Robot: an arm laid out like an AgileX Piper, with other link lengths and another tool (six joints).
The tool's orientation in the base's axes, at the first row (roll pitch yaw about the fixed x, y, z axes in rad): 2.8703 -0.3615 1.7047
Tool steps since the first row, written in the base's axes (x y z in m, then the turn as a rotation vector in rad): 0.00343 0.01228 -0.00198 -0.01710 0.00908 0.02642; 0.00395 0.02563 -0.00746 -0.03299 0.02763 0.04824; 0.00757 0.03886 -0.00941 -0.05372 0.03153 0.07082; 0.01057 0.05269 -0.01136 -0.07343 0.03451 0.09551; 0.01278 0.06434 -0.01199 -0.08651 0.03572 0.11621; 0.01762 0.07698 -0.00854 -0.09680 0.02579 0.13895; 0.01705 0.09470 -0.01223 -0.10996 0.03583 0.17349; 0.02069 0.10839 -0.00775 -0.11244 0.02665 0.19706; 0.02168 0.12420 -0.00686 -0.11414 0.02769 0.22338; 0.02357 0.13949 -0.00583 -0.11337 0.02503 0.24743; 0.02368 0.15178 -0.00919 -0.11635 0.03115 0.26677
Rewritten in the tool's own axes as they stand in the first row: 0.01025 0.00325 0.00713 0.01990 -0.00961 -0.02418; 0.02063 0.00284 0.01716 0.04679 -0.01887 -0.04041; 0.03175 0.00631 0.02466 0.06098 -0.03313 -0.06387; 0.04351 0.00921 0.03224 0.07494 -0.04590 -0.08934; 0.05381 0.01159 0.03765 0.08502 -0.05333 -0.11042; 0.06614 0.01758 0.04032 0.08514 -0.05793 -0.13689; 0.08133 0.01671 0.05014 0.10831 -0.06165 -0.16716; 0.09515 0.02183 0.05202 0.10844 -0.05846 -0.19238; 0.11000 0.02356 0.05734 0.11893 -0.05347 -0.21608; 0.12430 0.02618 0.06254 0.12487 -0.04679 -0.23858; 0.13449 0.02587 0.07018 0.13776 -0.04461 -0.25438
